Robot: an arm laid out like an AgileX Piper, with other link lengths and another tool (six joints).
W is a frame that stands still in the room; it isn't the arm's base.
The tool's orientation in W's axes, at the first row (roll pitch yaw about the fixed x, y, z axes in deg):
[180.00, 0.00, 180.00]
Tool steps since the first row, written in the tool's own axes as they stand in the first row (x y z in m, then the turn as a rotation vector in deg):
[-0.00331, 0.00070, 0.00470, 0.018, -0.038, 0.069]
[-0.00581, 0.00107, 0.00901, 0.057, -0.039, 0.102]
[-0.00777, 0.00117, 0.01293, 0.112, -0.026, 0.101]
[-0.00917, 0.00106, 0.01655, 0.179, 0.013, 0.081]
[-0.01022, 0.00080, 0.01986, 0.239, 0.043, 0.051]
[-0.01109, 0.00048, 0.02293, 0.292, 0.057, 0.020]
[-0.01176, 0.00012, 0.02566, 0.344, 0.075, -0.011]
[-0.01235, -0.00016, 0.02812, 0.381, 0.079, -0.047]
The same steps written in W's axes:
[0.00331, 0.00070, -0.00470, -0.018, -0.038, -0.069]
[0.00581, 0.00107, -0.00901, -0.057, -0.039, -0.102]
[0.00777, 0.00117, -0.01293, -0.112, -0.026, -0.101]
[0.00917, 0.00106, -0.01655, -0.179, 0.013, -0.081]
[0.01022, 0.00080, -0.01986, -0.239, 0.043, -0.051]
[0.01109, 0.00048, -0.02293, -0.292, 0.057, -0.020]
[0.01176, 0.00012, -0.02566, -0.344, 0.075, 0.011]
[0.01235, -0.00016, -0.02812, -0.381, 0.079, 0.047]

